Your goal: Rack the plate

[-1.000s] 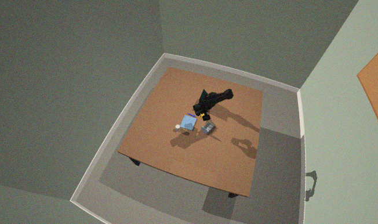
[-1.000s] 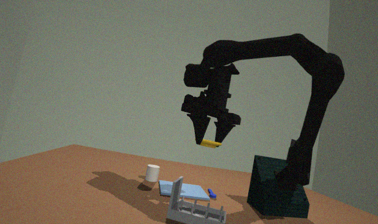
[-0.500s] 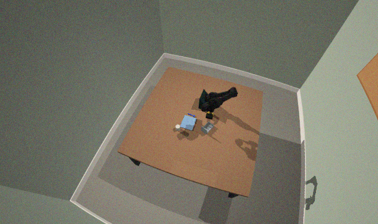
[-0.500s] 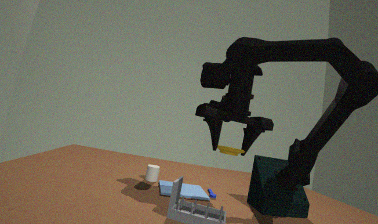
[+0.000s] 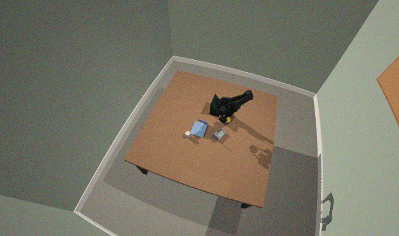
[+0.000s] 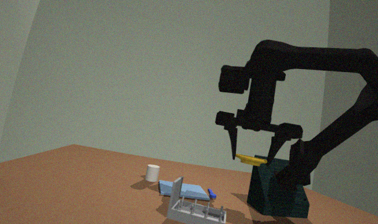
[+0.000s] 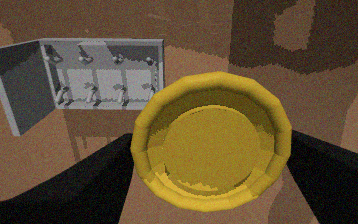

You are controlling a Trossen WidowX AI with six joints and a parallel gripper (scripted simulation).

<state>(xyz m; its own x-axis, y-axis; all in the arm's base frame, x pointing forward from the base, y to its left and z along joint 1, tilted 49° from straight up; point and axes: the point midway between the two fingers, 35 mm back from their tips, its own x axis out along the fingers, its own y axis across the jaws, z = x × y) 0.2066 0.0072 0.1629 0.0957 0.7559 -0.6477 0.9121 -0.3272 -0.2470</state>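
Right now the grey dish rack is 9 cm ahead of my gripper tip, 4 cm to the right of it and 13 cm below it. Also, from my gripper tip: blue spoon: 2 cm behind, 23 cm to the right, 15 cm below; then light-blue pad: 8 cm ahead, 24 cm to the right, 15 cm below; then yellow plate: 1 cm above.
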